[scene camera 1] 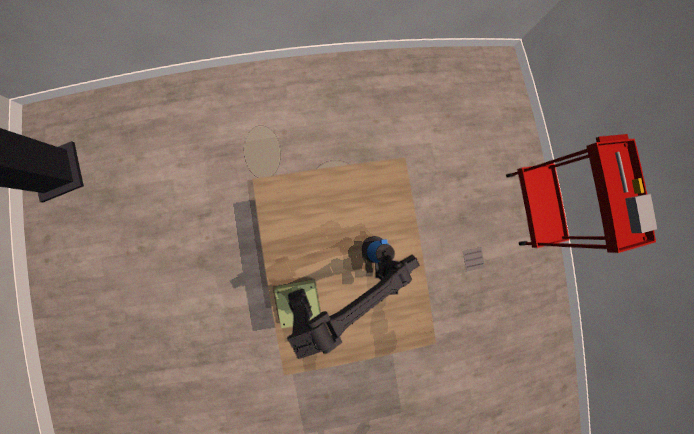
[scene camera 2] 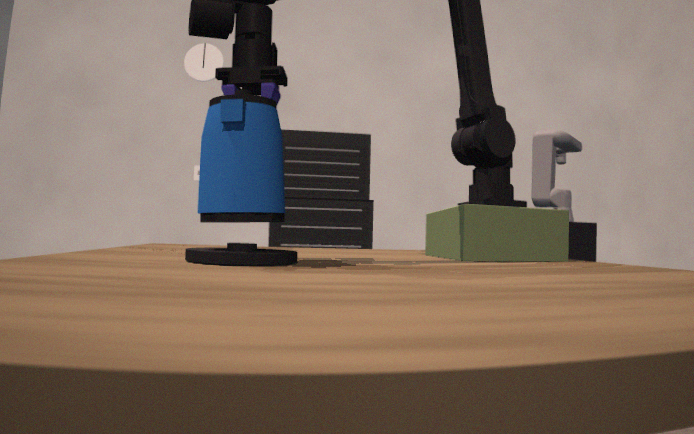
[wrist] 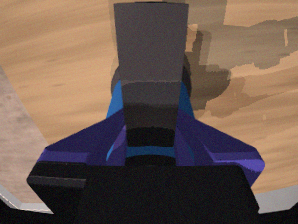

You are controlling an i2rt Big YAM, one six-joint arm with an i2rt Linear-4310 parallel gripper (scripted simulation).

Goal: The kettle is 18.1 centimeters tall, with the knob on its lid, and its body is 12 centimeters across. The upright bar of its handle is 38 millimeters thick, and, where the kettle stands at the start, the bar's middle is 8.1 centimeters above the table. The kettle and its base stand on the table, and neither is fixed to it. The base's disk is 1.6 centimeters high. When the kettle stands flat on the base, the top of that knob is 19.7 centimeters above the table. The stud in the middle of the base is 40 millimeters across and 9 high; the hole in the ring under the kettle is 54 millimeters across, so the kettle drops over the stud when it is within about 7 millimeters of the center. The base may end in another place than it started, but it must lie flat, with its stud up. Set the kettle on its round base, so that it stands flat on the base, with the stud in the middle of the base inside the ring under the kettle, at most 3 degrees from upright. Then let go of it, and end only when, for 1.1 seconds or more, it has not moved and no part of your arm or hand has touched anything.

Note:
In view: my gripper [wrist: 150, 113] and a blue kettle [scene camera 2: 241, 179].
The blue kettle also shows in the wrist view [wrist: 150, 48].

